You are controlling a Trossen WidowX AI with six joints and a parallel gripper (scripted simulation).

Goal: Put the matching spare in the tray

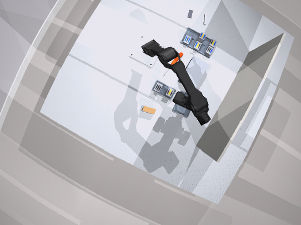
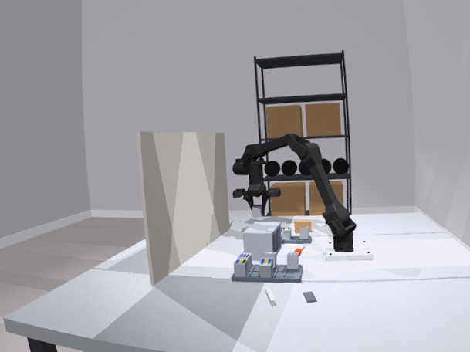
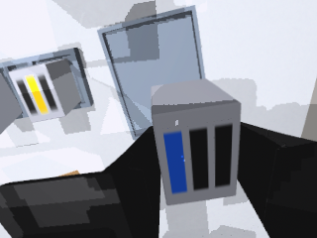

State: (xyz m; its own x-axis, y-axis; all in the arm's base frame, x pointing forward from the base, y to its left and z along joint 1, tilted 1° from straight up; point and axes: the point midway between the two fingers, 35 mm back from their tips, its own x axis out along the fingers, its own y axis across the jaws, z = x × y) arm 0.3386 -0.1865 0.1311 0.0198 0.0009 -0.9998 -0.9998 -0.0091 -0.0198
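Now: gripper tip 11 cm above the shallow grey tray, 1 cm to the right of it and 1 cm past it. The rest, counted from my gripper tip: tan block: 17 cm behind, 12 cm to the right, 9 cm below; then tall white panel: 20 cm ahead, 17 cm to the left, 11 cm above; then mounted unit: 19 cm to the left, 6 cm below, 5 cm behind.
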